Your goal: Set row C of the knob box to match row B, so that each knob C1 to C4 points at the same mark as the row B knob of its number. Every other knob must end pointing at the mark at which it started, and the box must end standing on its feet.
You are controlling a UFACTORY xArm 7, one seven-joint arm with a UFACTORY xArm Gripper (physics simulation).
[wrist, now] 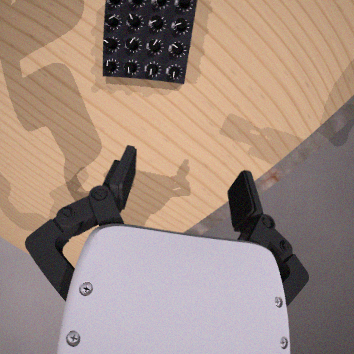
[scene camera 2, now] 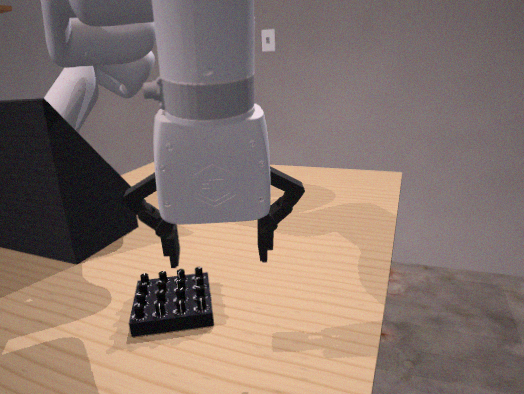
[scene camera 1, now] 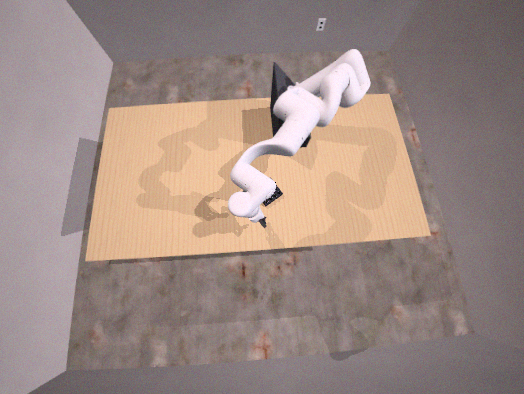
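Where they show: gripper, fingertip midpoint: (wrist: pixel 186 170) (scene camera 2: pixel 219 256); arm's base at its link origin: (scene camera 2: pixel 39 150).
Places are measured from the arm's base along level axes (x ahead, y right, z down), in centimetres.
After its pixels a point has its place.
Note:
The black knob box (scene camera 1: pixel 273 195) {x 44.0, y 8.7, z 16.2 cm} (scene camera 2: pixel 172 326) {x 45.1, y 15.7, z 17.5 cm} (wrist: pixel 143 56) {x 43.5, y 13.5, z 16.2 cm} stands flat on the table, with several knobs in a grid, four by four. In the wrist view its far edge is cut off. In the row nearest the gripper, the three right knobs have their white lines towards the gripper, and the leftmost has its line away from it. The row letters cannot be read, so I cannot tell which row is B or C. My gripper (scene camera 1: pixel 264 223) (scene camera 2: pixel 219 262) {x 53.9, y 16.3, z 5.2 cm} (wrist: pixel 186 170) {x 53.9, y 16.3, z 5.2 cm} is open and empty, above and to the side of the box, touching no knob.
The wooden table (scene camera 1: pixel 150 235) {x 65.1, y 68.1, z 18.4 cm} (scene camera 2: pixel 320 310) {x 61.0, y 3.5, z 18.4 cm} (wrist: pixel 165 115) {x 50.8, y 17.6, z 18.4 cm} carries the box. A large black wedge-shaped block (scene camera 1: pixel 280 82) {x -0.9, y 7.7, z -8.8 cm} (scene camera 2: pixel 30 185) {x 9.5, y 9.1, z 3.9 cm} stands by the arm's base, behind and left of the box in scene camera 2. A table edge shows right of the gripper there.

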